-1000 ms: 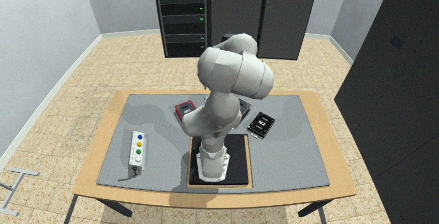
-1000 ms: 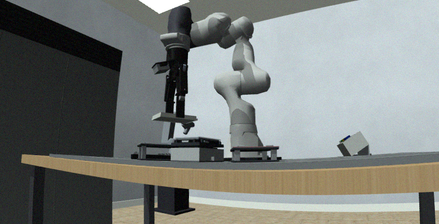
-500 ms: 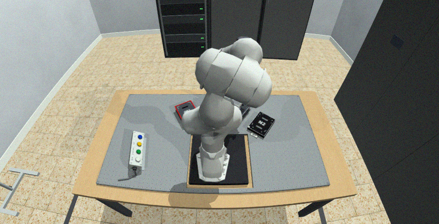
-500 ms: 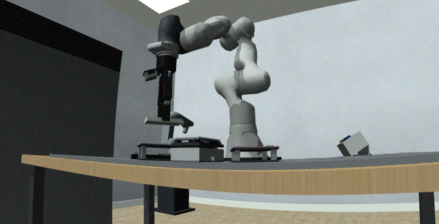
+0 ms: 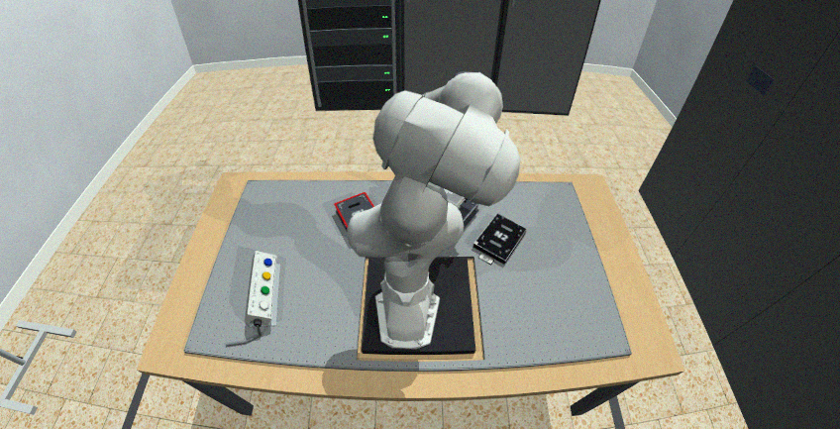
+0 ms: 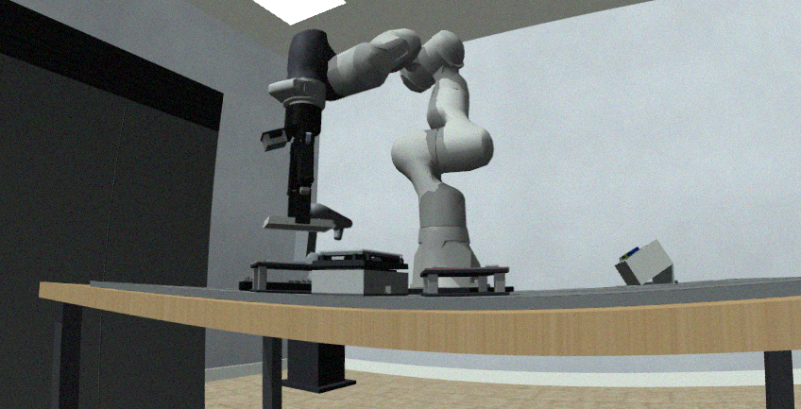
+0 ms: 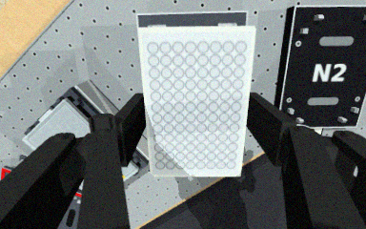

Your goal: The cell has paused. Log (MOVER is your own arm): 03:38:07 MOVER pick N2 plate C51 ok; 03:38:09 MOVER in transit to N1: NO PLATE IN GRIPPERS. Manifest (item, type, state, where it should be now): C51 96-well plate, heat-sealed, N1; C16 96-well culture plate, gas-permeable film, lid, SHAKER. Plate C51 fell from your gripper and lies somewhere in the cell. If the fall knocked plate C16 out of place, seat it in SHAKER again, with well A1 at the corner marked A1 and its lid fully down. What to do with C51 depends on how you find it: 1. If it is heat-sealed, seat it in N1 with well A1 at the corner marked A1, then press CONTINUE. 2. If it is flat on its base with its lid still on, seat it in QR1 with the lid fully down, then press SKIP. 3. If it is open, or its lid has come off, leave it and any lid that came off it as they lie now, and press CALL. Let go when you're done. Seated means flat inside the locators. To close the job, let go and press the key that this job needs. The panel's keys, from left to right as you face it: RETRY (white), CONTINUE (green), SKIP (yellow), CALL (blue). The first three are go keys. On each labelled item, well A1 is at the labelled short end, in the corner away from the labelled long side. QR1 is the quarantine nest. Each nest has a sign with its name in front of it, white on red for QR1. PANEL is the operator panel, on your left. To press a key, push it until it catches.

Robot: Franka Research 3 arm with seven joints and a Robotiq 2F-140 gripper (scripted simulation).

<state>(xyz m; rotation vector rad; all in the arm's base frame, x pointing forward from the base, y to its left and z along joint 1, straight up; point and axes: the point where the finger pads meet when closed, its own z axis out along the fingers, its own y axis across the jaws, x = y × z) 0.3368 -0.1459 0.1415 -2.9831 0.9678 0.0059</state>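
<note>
The A1 mark is 10 cm below my hand, 9 cm to the left of it and 3 cm behind it. Round my hand: QR1 nest (32 cm to the left, 12 cm below, 3 cm behind); then blue key (58 cm to the left, 26 cm behind, 9 cm below); then 96-well plate (2 cm below).
</note>
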